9 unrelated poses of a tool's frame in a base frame.
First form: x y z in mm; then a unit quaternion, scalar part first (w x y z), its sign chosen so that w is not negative.
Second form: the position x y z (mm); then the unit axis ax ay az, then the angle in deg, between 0 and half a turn. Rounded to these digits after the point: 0 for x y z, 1 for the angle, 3 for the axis.
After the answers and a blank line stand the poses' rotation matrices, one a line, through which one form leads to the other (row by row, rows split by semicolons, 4 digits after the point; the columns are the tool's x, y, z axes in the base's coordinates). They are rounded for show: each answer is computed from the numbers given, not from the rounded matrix.
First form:
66 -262 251 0.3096 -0.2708 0.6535 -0.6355
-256 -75 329 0.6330 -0.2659 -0.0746 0.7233
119 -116 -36 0.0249 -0.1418 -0.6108 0.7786
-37 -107 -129 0.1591 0.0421 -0.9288 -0.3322
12 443 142 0.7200 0.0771 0.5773 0.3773
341 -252 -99 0.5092 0.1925 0.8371 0.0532
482 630 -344 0.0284 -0.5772 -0.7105 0.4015
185 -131 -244 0.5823 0.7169 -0.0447 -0.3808
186 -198 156 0.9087 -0.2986 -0.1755 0.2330
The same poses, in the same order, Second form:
66 -262 251 -0.285 0.687 -0.668 143.9
-256 -75 329 -0.343 -0.096 0.934 101.5
119 -116 -36 -0.142 -0.611 0.779 177.1
-37 -107 -129 0.043 -0.941 -0.336 161.7
12 443 142 0.111 0.832 0.544 87.9
341 -252 -99 0.224 0.973 0.062 118.8
482 630 -344 -0.577 -0.711 0.402 176.7
185 -131 -244 0.882 -0.055 -0.468 108.8
186 -198 156 -0.715 -0.420 0.558 49.3

-0.6617 0.0396 0.7488; -0.7474 0.0457 -0.6628; -0.0605 -0.9982 -0.0007
-0.0573 -0.8759 -0.4790; 0.9553 -0.1876 0.2287; -0.2902 -0.4445 0.8475
-0.9585 0.1344 -0.2512; 0.2120 -0.2526 -0.9441; -0.1904 -0.9582 0.2136
-0.9458 0.0275 -0.3235; -0.1839 0.7758 0.6036; 0.2675 0.6304 -0.7287
0.0487 -0.4543 0.8895; 0.6323 0.7034 0.3246; -0.7732 0.5467 0.3215
-0.4073 0.2681 0.8731; 0.3765 0.9202 -0.1070; -0.8321 0.2851 -0.4757
-0.3321 0.7974 -0.5039; 0.8430 0.0113 -0.5378; -0.4231 -0.6033 -0.6760
0.7060 0.3794 -0.5980; -0.5076 -0.3179 -0.8008; -0.4939 0.8689 -0.0319
0.8298 -0.3186 -0.4581; 0.5283 0.7131 0.4609; 0.1798 -0.6245 0.7601

